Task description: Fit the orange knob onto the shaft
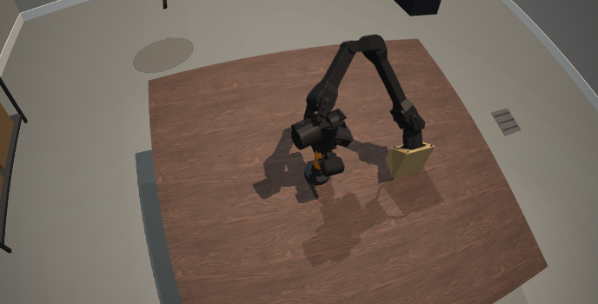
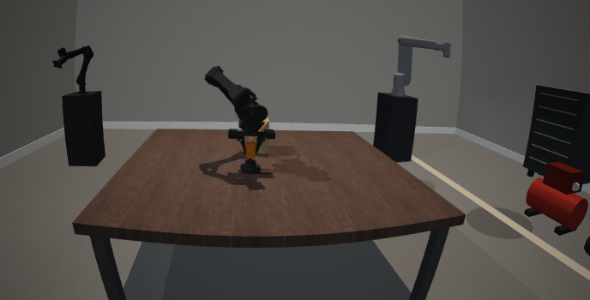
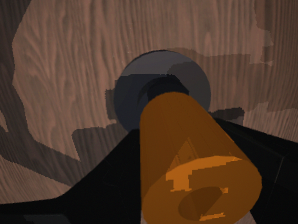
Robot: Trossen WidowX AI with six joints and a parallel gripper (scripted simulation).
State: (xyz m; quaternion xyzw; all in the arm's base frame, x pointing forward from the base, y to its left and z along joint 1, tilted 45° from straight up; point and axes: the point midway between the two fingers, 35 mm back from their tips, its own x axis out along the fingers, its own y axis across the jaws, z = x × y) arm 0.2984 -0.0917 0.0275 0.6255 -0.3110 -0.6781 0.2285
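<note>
Now: gripper tip 20 mm below the orange knob. From my gripper tip the other things lie so: dark round pedestal 40 mm below.
</note>
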